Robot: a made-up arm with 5 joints. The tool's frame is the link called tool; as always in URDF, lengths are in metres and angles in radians. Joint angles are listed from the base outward. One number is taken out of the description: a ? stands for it. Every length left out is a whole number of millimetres.
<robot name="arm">
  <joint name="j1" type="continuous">
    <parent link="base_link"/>
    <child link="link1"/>
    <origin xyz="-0.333 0.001 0.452" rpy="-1.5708 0 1.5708"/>
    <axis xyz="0 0 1"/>
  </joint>
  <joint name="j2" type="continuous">
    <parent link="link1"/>
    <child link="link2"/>
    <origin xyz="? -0.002 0" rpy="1.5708 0 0"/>
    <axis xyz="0 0 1"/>
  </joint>
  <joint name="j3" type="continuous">
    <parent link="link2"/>
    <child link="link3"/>
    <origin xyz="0.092 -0.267 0" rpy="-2.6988 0.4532 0.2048"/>
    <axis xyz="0 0 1"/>
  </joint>
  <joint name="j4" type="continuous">
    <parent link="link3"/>
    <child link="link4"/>
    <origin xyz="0.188 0.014 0" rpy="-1.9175 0.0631 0.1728"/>
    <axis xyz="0 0 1"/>
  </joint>
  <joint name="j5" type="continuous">
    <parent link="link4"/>
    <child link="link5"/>
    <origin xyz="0.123 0.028 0" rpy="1.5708 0 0.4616"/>
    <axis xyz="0 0 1"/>
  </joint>
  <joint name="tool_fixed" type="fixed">
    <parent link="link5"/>
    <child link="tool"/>
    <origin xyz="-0.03 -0.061 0" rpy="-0.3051 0.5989 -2.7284"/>
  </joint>
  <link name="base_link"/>
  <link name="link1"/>
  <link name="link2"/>
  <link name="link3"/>
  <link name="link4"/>
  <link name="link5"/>
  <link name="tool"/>
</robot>
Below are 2 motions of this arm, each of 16 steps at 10 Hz.
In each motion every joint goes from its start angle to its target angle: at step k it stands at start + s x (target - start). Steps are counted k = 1, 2, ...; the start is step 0. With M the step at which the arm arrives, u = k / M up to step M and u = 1 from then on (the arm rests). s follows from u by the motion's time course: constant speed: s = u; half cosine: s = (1 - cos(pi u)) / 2; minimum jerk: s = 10 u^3 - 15 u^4 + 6 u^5.
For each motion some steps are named. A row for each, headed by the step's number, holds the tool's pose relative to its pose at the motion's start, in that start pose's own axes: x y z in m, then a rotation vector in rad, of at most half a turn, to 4 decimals.
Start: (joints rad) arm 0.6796 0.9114 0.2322 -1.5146 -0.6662
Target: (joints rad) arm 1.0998 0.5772 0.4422 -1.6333 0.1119
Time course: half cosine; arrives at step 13
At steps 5, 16:
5: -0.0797 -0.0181 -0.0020 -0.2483 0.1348 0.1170
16: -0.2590 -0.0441 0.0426 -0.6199 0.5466 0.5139

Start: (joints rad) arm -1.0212 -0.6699 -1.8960 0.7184 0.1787
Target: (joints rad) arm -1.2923 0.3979 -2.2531 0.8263 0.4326
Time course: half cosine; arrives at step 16
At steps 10, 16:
10: 0.0115 0.0203 -0.0893 -0.7380 0.6200 -0.2439
16: -0.0153 0.0070 -0.1320 -1.0285 0.9622 -0.2734

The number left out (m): 0.057
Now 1 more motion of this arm.
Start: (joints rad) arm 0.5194 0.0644 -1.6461 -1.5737 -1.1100
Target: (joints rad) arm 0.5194 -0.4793 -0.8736 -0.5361 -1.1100
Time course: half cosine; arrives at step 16
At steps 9, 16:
9: 0.0255 -0.0632 0.0439 -0.3536 -0.7998 0.2622
16: 0.0311 -0.0764 0.1288 -0.5954 -1.2331 0.6439

